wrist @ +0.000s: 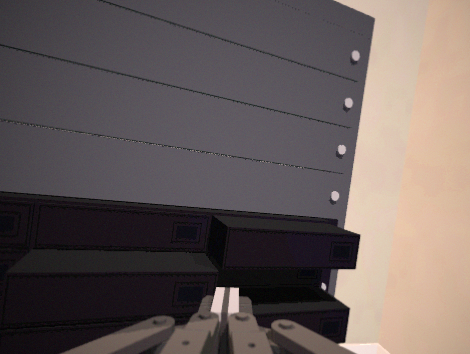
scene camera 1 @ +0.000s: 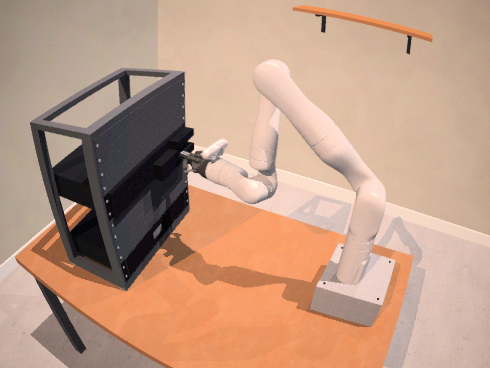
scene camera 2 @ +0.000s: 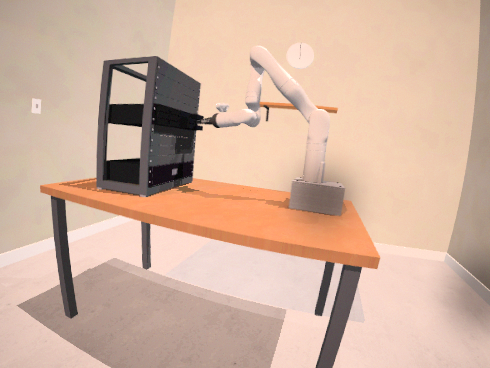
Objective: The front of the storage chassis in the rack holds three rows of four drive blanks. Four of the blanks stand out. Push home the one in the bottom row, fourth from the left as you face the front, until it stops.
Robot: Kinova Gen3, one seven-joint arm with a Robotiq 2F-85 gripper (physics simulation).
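Frame: origin at the arm's base, x left, y back, z up, level; millimetres.
Seen in the pictures: gripper, fingertip midpoint: (wrist: 227, 304) (scene camera 1: 181, 154) (scene camera 2: 197, 122); arm's base at its link origin: (scene camera 1: 349, 274) (scene camera 2: 312, 181).
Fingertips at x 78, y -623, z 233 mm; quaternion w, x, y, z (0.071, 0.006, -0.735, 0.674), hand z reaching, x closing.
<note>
Offsets run from my fingertips to a thing's top centre. Level surfaces: height alone.
The bottom-row fourth blank {dy -80, dx -30, dz -13 mm} (wrist: 320, 322) (scene camera 1: 189, 147) is dark and stands out at the right end of the chassis. In the wrist view its left part is hidden behind the fingers. My gripper (scene camera 1: 184, 154) (scene camera 2: 201, 119) (wrist: 227, 304) is shut and empty. Its tips are very close to the front, near the left end of that blank; whether they touch is unclear. The top-row fourth blank {dy -81, dx -30, dz +44 mm} (wrist: 290, 250) also stands out, with the middle-row fourth blank (wrist: 307, 273) set back below it. The middle-row third blank {dy -50, dx +76, dz +16 mm} (wrist: 100, 297) and the bottom-row third blank {dy -50, dx +76, dz -13 mm} (wrist: 90, 340) stand out left of the fingers.
The grey rack {dy -160, dx +165, dz +245 mm} (scene camera 1: 90, 170) (scene camera 2: 147, 125) stands on the orange table {dz -352 mm} (scene camera 1: 240, 310) (scene camera 2: 225, 220). Flat grey panels (wrist: 175, 100) cover the rack front above the chassis. The arm's base block (scene camera 1: 350, 300) (scene camera 2: 317, 197) is at the table's other end. A shelf (scene camera 1: 370, 21) hangs on the wall.
</note>
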